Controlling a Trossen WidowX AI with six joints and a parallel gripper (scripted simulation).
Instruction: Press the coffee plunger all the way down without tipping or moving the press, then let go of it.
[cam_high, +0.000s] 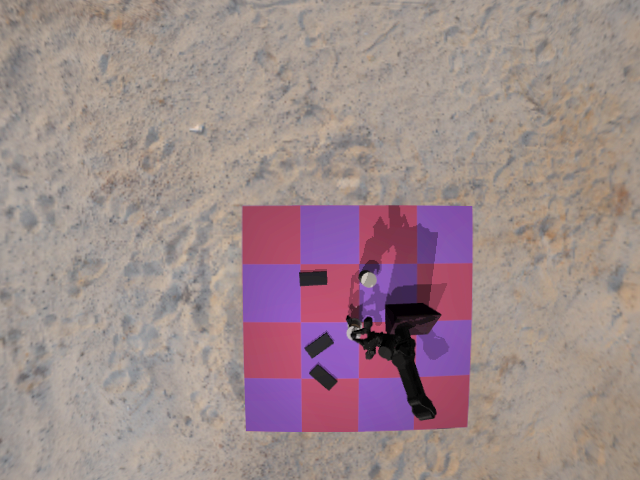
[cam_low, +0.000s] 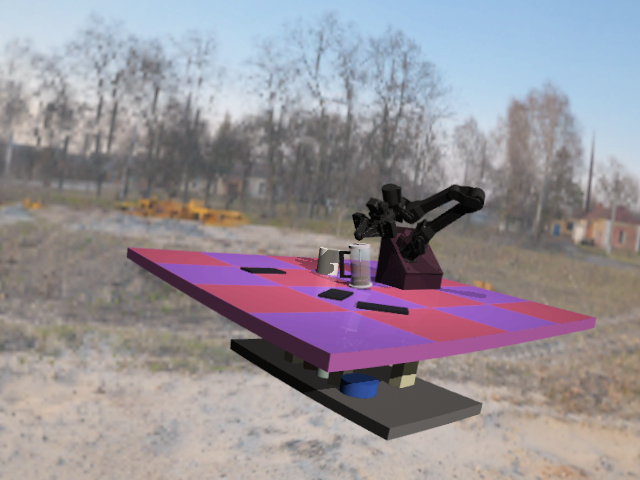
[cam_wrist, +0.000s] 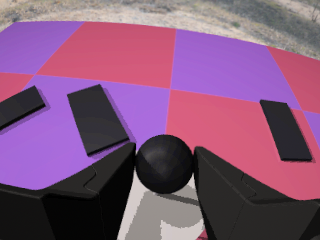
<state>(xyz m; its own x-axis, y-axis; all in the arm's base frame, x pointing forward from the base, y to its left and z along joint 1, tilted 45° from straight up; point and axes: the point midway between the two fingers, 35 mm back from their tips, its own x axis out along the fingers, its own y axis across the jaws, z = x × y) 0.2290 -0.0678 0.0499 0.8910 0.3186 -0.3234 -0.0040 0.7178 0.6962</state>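
Now: gripper tip 10 mm past the coffee press, 10 mm to the left of it and 90 mm above it. From my gripper tip the other things lie so: white cup 120 mm behind, 250 mm to the right, 130 mm below.
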